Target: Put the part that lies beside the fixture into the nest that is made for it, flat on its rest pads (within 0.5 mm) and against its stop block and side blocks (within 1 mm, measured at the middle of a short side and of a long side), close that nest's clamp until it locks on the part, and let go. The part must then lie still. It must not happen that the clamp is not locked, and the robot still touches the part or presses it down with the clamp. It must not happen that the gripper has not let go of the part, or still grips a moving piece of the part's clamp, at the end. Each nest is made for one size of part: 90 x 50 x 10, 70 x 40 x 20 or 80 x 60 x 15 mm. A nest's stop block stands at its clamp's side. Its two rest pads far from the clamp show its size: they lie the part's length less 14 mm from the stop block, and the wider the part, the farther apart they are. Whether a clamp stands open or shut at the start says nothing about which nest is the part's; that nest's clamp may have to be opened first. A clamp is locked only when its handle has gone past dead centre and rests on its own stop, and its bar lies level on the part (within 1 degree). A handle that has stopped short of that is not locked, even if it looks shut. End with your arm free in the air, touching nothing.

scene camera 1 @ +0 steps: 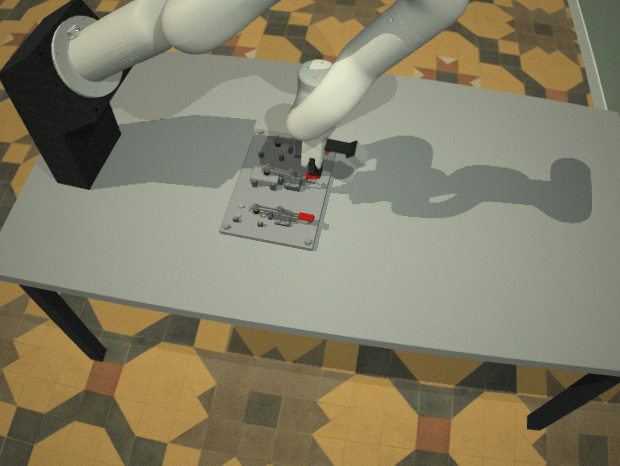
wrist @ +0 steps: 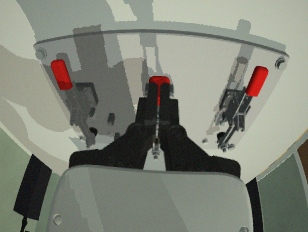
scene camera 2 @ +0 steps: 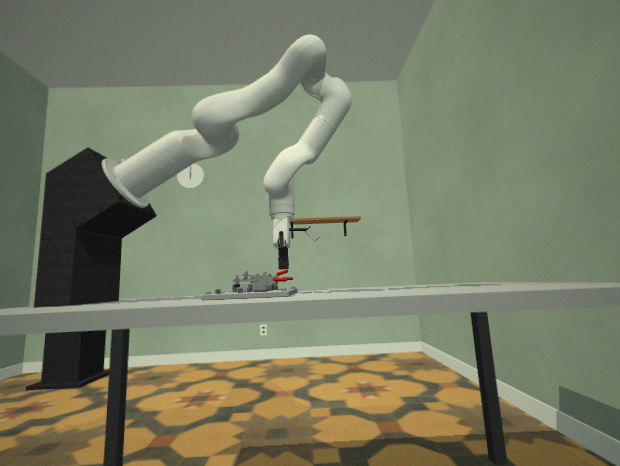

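Note:
Scene camera 1 shows my gripper (scene camera 1: 315,173) and a grey fixture plate (scene camera 1: 310,199). In the wrist view: a clamp handle (wrist: 260,73), the plate (wrist: 201,66) and my gripper (wrist: 158,95). Scene camera 2 also shows my gripper (scene camera 2: 283,269).

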